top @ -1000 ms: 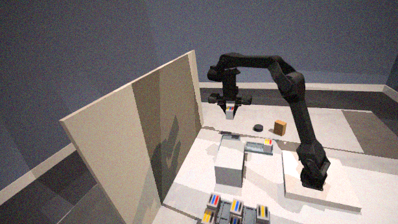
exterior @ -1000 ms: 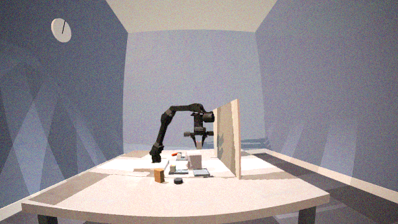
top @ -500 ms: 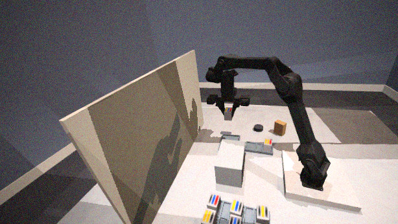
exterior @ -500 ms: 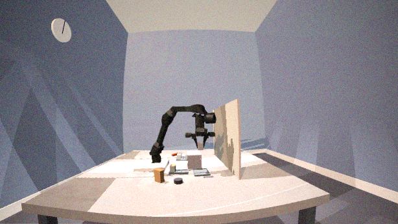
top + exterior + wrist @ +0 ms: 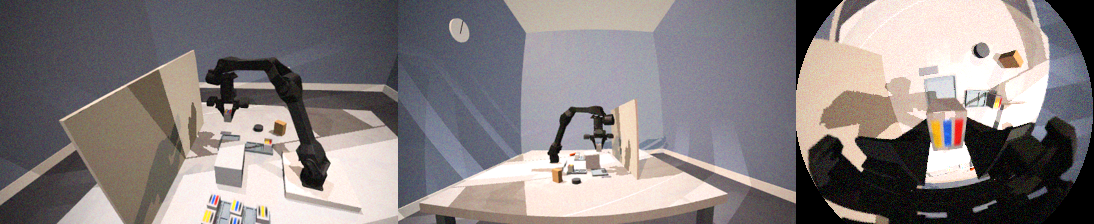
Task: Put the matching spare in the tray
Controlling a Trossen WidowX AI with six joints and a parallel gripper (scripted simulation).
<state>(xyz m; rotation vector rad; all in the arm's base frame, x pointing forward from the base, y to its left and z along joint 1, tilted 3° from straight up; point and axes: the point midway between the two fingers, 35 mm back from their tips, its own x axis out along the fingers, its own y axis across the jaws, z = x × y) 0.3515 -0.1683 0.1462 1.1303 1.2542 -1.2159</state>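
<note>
Now: the grey tray 15 cm below my gripper tip. Round my gripper tip: tan panel 18 cm ahead, 19 cm to the left, 7 cm above; then brown box 24 cm behind, 15 cm to the right, 12 cm below.
</note>
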